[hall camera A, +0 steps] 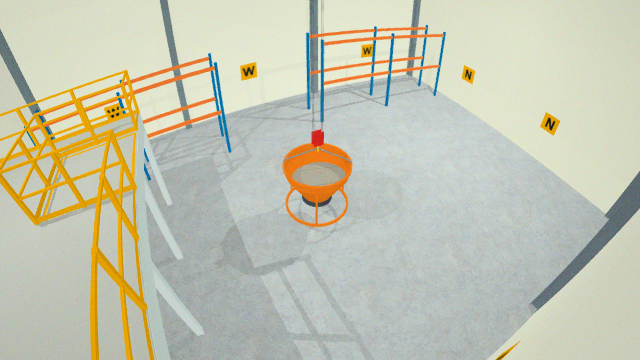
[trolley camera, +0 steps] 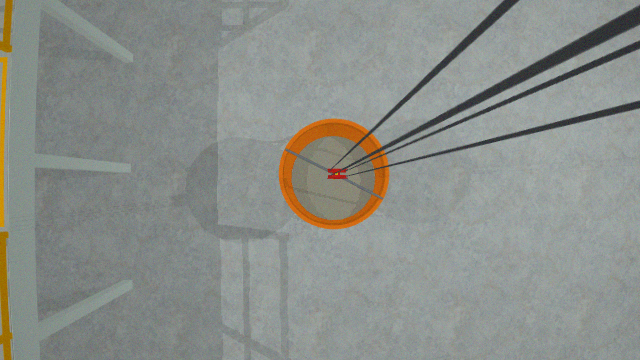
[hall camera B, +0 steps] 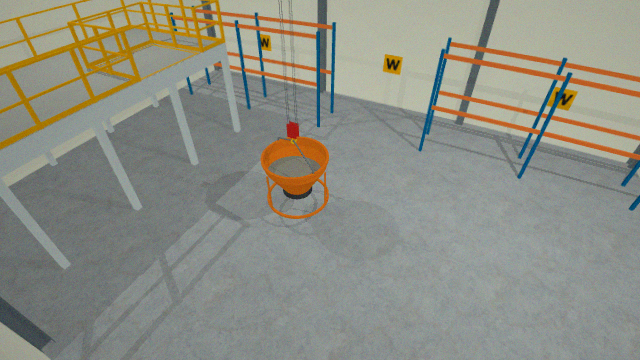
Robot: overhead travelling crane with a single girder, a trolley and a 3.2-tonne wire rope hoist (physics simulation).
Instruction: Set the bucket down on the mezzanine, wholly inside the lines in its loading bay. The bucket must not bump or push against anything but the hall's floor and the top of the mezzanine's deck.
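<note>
The orange bucket (hall camera A: 316,191) (hall camera B: 297,183) (trolley camera: 334,130), filled with grey material, hangs upright from the hook (hall camera A: 318,148) (hall camera B: 293,141) (trolley camera: 337,174) under the red hook block. The hook holds its bail. The bucket's ring foot is off the floor, with shadows beside it. The mezzanine (hall camera A: 155,310) (hall camera B: 165,77) (trolley camera: 24,200) stands to the left in all three views, with floor showing between it and the bucket. The loading bay's yellow line (hall camera B: 170,65) (trolley camera: 4,140) shows along the deck edge, in a gap in the railing. Railings partly hide the bay in hall camera A.
Yellow railings (hall camera A: 95,250) (hall camera B: 90,92) (trolley camera: 4,285) stand along the deck edge on both sides of the bay. Pale slanting legs (hall camera A: 165,240) (hall camera B: 185,130) (trolley camera: 85,164) stand below the deck. Blue and orange racks (hall camera A: 322,80) (hall camera B: 318,80) stand along the W wall.
</note>
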